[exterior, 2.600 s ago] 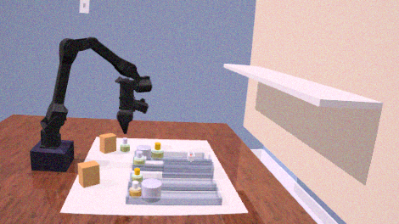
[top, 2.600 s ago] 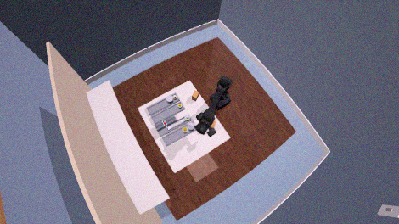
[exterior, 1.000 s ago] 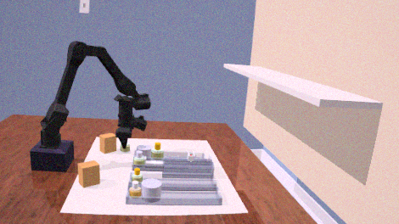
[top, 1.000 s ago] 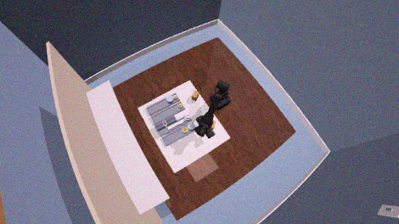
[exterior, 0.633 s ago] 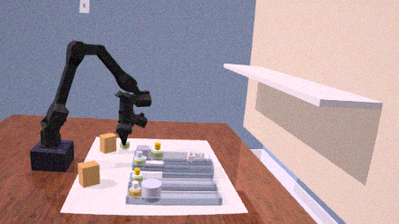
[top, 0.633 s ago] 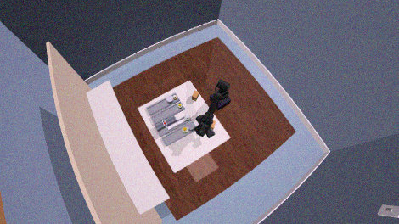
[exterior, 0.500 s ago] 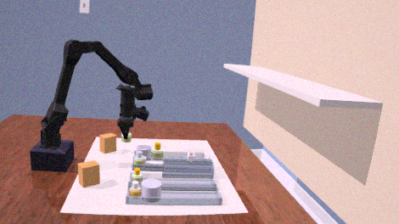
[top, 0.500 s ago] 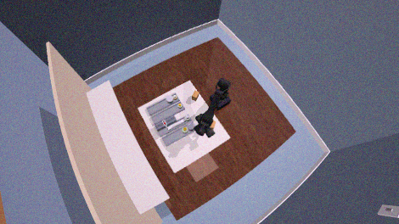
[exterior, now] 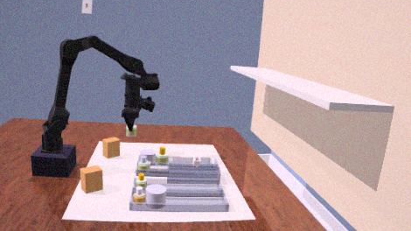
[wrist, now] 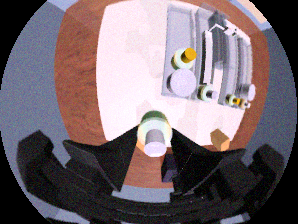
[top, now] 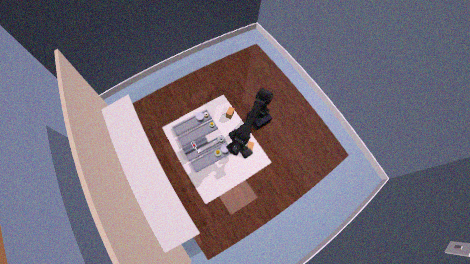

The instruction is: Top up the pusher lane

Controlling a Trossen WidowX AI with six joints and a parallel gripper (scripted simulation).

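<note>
Right now the grey rack is 21 cm ahead of my gripper tip, 16 cm to the right of it and 10 cm below it.
</note>
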